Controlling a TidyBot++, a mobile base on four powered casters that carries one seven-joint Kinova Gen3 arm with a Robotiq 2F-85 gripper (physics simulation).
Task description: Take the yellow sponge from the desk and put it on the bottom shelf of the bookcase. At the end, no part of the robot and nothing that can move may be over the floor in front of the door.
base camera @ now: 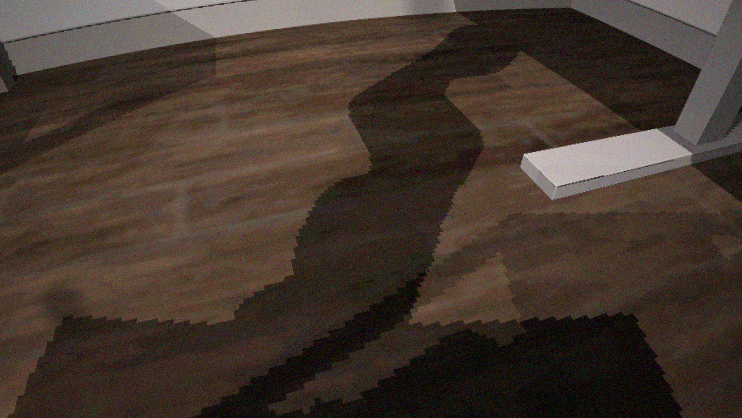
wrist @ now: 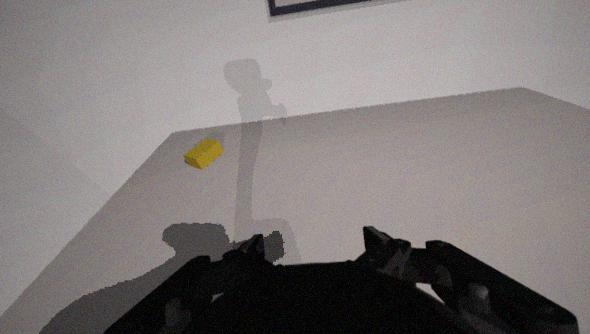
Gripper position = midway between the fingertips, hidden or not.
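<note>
My gripper (wrist: 313, 241) is visible. A yellow sponge (wrist: 203, 154) is present as well; in the base camera view the sponge is out of frame. A desk (base camera: 700, 133) also appears in the wrist view (wrist: 493, 173).
</note>
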